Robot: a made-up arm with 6 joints. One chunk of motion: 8 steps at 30 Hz.
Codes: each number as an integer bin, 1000 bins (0 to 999) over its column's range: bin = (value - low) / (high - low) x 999, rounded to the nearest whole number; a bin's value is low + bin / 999 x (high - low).
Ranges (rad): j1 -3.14..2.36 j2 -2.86..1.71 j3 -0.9..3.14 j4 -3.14..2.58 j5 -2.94..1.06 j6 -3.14..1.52
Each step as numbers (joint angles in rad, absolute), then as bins.
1 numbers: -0.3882 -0.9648 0.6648 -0.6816 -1.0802 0.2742
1 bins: 500 414 387 429 464 732
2 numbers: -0.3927 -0.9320 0.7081 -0.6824 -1.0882 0.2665
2 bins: 499 421 398 429 462 730
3 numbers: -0.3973 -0.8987 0.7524 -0.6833 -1.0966 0.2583
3 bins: 498 429 409 429 460 729
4 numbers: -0.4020 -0.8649 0.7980 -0.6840 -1.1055 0.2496
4 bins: 497 436 420 429 458 727
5 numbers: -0.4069 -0.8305 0.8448 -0.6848 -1.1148 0.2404
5 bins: 496 444 431 429 456 725
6 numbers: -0.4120 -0.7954 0.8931 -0.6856 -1.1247 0.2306
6 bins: 496 451 443 429 453 723
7 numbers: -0.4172 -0.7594 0.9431 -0.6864 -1.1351 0.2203
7 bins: 495 459 456 429 451 720
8 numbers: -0.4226 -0.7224 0.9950 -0.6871 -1.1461 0.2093
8 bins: 494 467 469 428 448 718
